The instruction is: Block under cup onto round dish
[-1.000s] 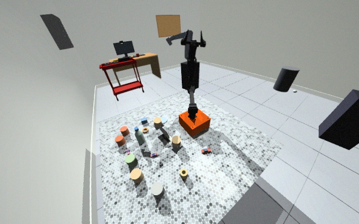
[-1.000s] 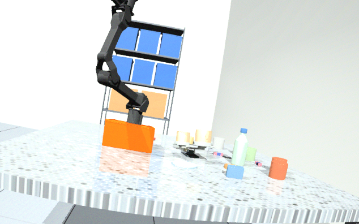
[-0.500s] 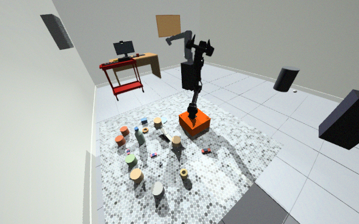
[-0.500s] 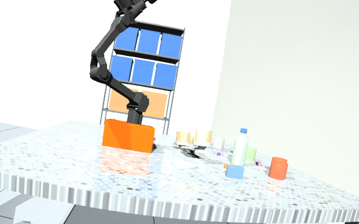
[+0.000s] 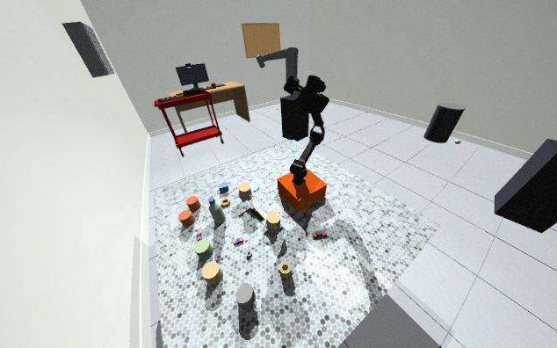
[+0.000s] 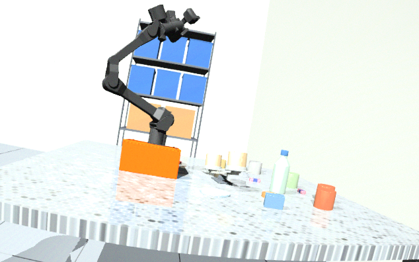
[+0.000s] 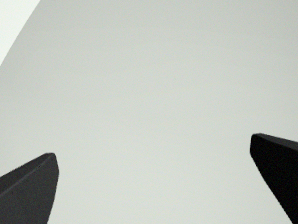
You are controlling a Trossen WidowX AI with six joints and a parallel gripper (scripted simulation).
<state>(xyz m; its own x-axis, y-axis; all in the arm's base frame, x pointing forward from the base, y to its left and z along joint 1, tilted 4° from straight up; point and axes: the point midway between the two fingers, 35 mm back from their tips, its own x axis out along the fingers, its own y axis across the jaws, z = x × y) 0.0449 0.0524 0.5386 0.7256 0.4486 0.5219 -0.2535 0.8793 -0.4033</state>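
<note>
The mint block is 19 cm ahead of my gripper tip, 3 cm to the right of it and 61 cm below it. The rest, counted from my gripper tip: pale blue round dish: 8 cm ahead, 38 cm to the right, 65 cm below; then green bottle: 38 cm ahead, 28 cm to the right, 54 cm below; then blue box: 24 cm ahead, 50 cm to the right, 64 cm below.
</note>
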